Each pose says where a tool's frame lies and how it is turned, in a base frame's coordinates. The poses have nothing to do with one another.
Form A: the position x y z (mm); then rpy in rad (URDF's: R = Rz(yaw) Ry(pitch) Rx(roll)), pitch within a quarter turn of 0, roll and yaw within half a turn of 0.
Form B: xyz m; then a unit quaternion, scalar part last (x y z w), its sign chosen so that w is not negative. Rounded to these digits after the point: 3 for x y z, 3 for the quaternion.
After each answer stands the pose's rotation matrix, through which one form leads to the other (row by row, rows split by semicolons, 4 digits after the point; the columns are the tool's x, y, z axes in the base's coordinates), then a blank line. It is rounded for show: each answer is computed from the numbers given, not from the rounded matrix.
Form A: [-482 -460 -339 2.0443 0.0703 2.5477]
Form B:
[-0.482 -0.460 -0.339 0.232 0.821 0.490 0.181]
-0.8267 0.2034 0.5246; 0.5582 0.4129 0.7197; -0.0702 0.8878 -0.4549

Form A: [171 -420 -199 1.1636 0.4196 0.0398]
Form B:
[0.171 -0.420 -0.199 0.534 0.185 -0.098 0.819]
0.9125 0.3580 0.1978; 0.0363 0.4106 -0.9111; -0.4074 0.8386 0.3617

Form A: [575 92 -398 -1.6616 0.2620 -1.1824]
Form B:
[0.575 0.092 -0.398 -0.559 0.481 -0.293 0.609]
0.3658 -0.1816 0.9128; -0.8939 0.2044 0.3989; -0.2590 -0.9619 -0.0876

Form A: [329 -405 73 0.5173 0.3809 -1.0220]
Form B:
[0.329 -0.405 0.073 0.309 0.037 -0.506 0.804]
0.4843 0.8374 -0.2534; -0.7920 0.2966 -0.5336; -0.3718 0.4591 0.8069

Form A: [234 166 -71 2.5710 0.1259 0.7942]
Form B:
[0.234 0.166 -0.071 0.876 0.387 0.053 0.282]
0.6953 0.6478 0.3112; 0.7077 -0.5414 -0.4539; -0.1256 0.5359 -0.8349

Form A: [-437 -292 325 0.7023 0.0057 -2.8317]
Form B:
[-0.437 -0.292 0.325 0.056 -0.339 -0.928 0.144]
-0.9524 0.2293 -0.2011; -0.3050 -0.7281 0.6139; -0.0057 0.6460 0.7633

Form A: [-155 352 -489 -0.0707 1.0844 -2.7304]
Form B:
[-0.155 0.352 -0.489 0.499 0.135 -0.834 0.193]
-0.4285 0.4559 -0.7801; -0.1868 -0.8894 -0.4172; -0.8840 -0.0330 0.4663

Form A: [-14 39 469 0.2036 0.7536 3.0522]
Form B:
[-0.014 0.039 0.469 -0.361 0.111 0.922 0.079]
-0.7263 -0.2252 -0.6494; 0.0651 -0.9631 0.2612; -0.6843 0.1474 0.7142

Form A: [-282 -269 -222 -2.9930 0.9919 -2.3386]
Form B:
[-0.282 -0.269 -0.222 -0.310 0.821 0.125 0.462]
-0.3800 -0.6254 0.6815; -0.3936 0.7761 0.4928; -0.8371 -0.0810 -0.5411

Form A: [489 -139 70 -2.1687 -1.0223 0.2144]
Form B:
[0.489 -0.139 0.070 -0.742 -0.310 -0.386 0.452]
0.5095 0.8089 0.2935; 0.1109 -0.4000 0.9098; 0.8533 -0.4310 -0.2935

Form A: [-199 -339 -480 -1.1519 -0.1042 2.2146]
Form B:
[-0.199 -0.339 -0.480 -0.204 -0.506 0.736 0.400]
-0.5970 -0.3824 -0.7053; 0.7955 -0.1682 -0.5822; 0.1040 -0.9086 0.4045

